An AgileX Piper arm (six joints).
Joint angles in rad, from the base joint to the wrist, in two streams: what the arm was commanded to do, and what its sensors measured. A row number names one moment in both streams.
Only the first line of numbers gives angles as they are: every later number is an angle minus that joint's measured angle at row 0.
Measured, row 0:
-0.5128 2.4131 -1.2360 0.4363 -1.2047 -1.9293
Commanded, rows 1 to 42:
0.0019 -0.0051 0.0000 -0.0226 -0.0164 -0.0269
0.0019 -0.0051 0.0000 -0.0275 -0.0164 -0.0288
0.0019 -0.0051 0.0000 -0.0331 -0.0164 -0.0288
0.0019 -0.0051 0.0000 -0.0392 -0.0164 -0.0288
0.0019 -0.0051 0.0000 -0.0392 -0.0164 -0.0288
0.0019 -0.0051 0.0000 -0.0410 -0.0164 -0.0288
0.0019 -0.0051 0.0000 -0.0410 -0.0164 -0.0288
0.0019 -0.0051 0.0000 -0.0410 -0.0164 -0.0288
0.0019 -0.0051 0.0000 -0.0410 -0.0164 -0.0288
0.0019 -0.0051 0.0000 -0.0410 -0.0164 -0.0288
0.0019 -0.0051 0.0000 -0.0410 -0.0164 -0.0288
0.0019 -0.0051 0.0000 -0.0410 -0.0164 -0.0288
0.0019 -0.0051 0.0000 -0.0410 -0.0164 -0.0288
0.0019 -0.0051 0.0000 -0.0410 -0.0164 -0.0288
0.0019 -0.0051 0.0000 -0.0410 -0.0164 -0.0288
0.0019 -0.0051 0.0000 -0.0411 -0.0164 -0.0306
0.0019 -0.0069 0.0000 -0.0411 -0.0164 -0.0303
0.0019 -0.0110 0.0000 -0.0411 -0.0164 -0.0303
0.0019 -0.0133 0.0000 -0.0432 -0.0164 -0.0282
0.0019 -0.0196 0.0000 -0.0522 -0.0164 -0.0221
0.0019 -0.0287 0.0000 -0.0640 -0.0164 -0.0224
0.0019 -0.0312 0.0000 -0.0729 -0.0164 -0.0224
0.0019 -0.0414 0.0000 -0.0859 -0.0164 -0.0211
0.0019 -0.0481 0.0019 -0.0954 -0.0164 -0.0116
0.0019 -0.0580 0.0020 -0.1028 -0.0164 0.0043
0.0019 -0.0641 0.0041 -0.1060 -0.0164 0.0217
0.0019 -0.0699 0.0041 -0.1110 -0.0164 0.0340
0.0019 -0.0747 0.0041 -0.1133 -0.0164 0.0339
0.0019 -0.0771 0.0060 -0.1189 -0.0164 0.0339
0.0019 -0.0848 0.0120 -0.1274 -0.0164 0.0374
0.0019 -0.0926 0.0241 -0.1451 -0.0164 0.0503
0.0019 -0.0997 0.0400 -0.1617 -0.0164 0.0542
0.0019 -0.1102 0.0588 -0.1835 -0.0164 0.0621
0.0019 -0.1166 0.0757 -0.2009 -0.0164 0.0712
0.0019 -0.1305 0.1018 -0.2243 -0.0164 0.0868
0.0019 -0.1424 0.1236 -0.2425 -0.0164 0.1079
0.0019 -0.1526 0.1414 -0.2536 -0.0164 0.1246
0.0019 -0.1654 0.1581 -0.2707 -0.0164 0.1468
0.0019 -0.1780 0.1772 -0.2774 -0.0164 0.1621
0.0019 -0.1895 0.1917 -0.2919 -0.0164 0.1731
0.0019 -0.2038 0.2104 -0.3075 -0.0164 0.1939
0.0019 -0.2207 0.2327 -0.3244 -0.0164 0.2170
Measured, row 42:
0.0000 -0.1738 0.1921 -0.2623 0.0119 0.1726
